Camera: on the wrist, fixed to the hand. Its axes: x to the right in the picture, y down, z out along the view.
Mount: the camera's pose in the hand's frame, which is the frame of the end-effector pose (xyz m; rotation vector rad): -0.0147 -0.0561 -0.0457 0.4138 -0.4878 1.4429
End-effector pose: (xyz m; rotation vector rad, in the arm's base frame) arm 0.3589 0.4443 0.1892 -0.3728 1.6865 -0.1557
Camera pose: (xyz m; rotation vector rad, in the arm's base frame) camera 0.3243 0.3916 0.2276 1.0520 1.0586 0.6021
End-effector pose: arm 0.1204 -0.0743 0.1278 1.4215 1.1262 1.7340
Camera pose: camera 0.0764 -0.0725 0.0685 -2.3810 -0.0142 -1.2958
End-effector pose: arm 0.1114 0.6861 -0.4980 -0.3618 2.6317 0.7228
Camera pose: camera 0.1302 0.6170 -0.4798 1.7070 2.0980 0.4490
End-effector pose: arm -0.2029 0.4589 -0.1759 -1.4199 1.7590 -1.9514
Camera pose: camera -0.2018 0.5169 -0.1302 -0.1816 1.3015 -0.9240
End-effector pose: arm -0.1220 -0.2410 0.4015 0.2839 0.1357 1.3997
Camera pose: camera -0.0831 -0.2582 0.3412 1.2176 -0.2553 2.6560
